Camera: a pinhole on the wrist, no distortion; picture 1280 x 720 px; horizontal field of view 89.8 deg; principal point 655.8 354.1 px. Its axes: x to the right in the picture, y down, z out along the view. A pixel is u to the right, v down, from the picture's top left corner.
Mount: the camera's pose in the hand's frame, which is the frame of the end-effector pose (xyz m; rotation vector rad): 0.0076 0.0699 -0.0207 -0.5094 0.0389 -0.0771
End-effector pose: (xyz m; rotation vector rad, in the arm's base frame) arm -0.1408 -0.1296 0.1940 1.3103 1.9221 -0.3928
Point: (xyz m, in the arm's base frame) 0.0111 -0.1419 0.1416
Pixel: 601 274
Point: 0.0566 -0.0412 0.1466
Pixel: outside the picture
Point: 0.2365 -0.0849 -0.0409
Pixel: 816 475
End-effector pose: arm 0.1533 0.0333 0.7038 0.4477 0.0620 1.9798
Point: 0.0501 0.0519 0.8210
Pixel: 1123 320
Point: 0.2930 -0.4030 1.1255
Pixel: 208 109
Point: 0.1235 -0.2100 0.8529
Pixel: 82 305
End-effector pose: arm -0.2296 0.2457 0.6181 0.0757 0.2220 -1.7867
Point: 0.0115 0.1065 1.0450
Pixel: 626 214
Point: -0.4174 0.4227 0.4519
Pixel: behind the camera
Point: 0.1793 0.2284 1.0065
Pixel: 427 392
